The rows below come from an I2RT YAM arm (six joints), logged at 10 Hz.
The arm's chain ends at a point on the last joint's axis. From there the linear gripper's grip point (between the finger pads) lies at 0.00 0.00 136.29 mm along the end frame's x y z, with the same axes.
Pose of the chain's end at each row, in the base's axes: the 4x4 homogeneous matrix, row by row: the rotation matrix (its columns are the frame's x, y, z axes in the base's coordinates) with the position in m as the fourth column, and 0 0 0 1 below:
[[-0.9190 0.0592 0.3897 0.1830], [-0.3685 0.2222 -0.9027 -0.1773], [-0.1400 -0.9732 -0.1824 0.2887], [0 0 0 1]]
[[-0.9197 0.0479 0.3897 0.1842], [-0.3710 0.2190 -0.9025 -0.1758], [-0.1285 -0.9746 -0.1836 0.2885], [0 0 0 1]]
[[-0.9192 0.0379 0.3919 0.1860], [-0.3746 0.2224 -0.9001 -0.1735], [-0.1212 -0.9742 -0.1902 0.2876], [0 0 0 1]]
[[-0.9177 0.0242 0.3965 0.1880], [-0.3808 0.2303 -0.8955 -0.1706], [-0.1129 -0.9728 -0.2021 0.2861], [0 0 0 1]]
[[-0.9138 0.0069 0.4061 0.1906], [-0.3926 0.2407 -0.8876 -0.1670], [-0.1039 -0.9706 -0.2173 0.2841], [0 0 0 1]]
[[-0.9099 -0.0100 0.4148 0.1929], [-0.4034 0.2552 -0.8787 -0.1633], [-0.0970 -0.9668 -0.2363 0.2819], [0 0 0 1]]
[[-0.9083 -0.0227 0.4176 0.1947], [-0.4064 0.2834 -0.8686 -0.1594], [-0.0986 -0.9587 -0.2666 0.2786], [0 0 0 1]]
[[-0.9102 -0.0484 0.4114 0.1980], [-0.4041 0.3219 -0.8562 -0.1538], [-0.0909 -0.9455 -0.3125 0.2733], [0 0 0 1]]
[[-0.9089 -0.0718 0.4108 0.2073], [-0.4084 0.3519 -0.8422 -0.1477], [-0.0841 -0.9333 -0.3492 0.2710], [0 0 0 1]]
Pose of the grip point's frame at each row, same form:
[[-0.9190 0.0592 0.3897 0.2361], [-0.3685 0.2222 -0.9027 -0.3003], [-0.1400 -0.9732 -0.1824 0.2638], [0 0 0 1]]
[[-0.9197 0.0479 0.3897 0.2373], [-0.3710 0.2190 -0.9025 -0.2988], [-0.1285 -0.9746 -0.1836 0.2635], [0 0 0 1]]
[[-0.9192 0.0379 0.3919 0.2394], [-0.3746 0.2224 -0.9001 -0.2962], [-0.1212 -0.9742 -0.1902 0.2617], [0 0 0 1]]
[[-0.9177 0.0242 0.3965 0.2420], [-0.3808 0.2303 -0.8955 -0.2926], [-0.1129 -0.9728 -0.2021 0.2586], [0 0 0 1]]
[[-0.9138 0.0069 0.4061 0.2459], [-0.3926 0.2407 -0.8876 -0.2880], [-0.1039 -0.9706 -0.2173 0.2545], [0 0 0 1]]
[[-0.9099 -0.0100 0.4148 0.2494], [-0.4034 0.2552 -0.8787 -0.2831], [-0.0970 -0.9668 -0.2363 0.2497], [0 0 0 1]]
[[-0.9083 -0.0227 0.4176 0.2516], [-0.4064 0.2834 -0.8686 -0.2778], [-0.0986 -0.9587 -0.2666 0.2423], [0 0 0 1]]
[[-0.9102 -0.0484 0.4114 0.2541], [-0.4041 0.3219 -0.8562 -0.2705], [-0.0909 -0.9455 -0.3125 0.2307], [0 0 0 1]]
[[-0.9089 -0.0718 0.4108 0.2633], [-0.4084 0.3519 -0.8422 -0.2625], [-0.0841 -0.9333 -0.3492 0.2234], [0 0 0 1]]

